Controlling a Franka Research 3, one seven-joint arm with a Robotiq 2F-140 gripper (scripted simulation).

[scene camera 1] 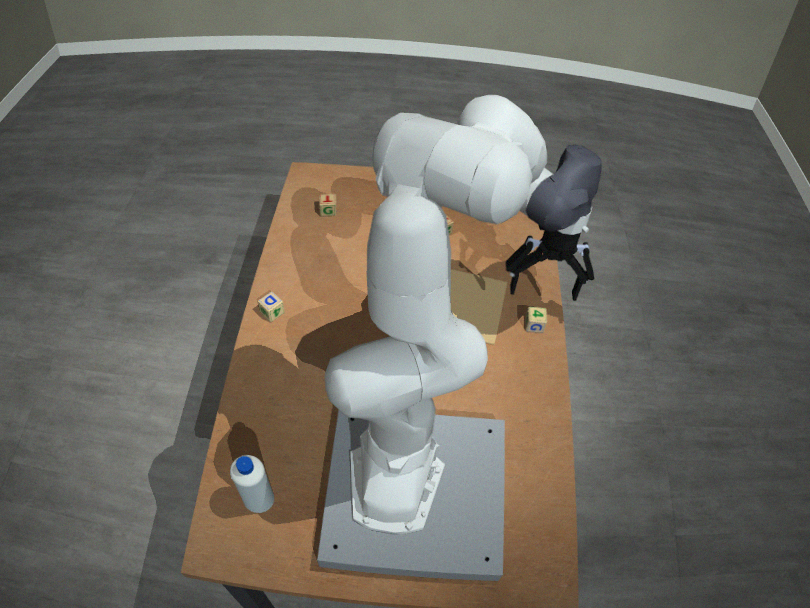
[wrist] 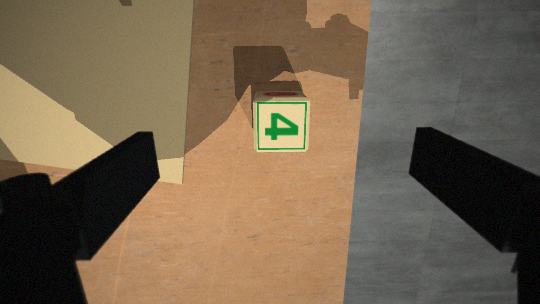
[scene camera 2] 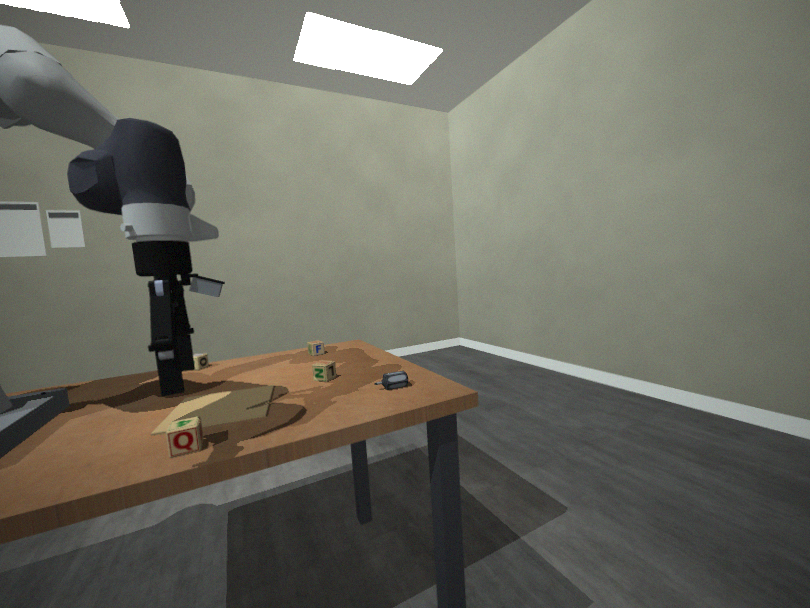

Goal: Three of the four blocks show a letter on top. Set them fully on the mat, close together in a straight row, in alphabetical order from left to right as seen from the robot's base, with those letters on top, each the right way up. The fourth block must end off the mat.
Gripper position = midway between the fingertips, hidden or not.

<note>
In view: the gripper (scene camera 2: 180, 380) and a tan mat (scene camera 2: 220, 408).
The tan mat shows as well in scene camera 1 (scene camera 1: 478, 300) and in the wrist view (wrist: 83, 83). The gripper shows as well in scene camera 1 (scene camera 1: 543, 293) and in the wrist view (wrist: 284, 153).
</note>
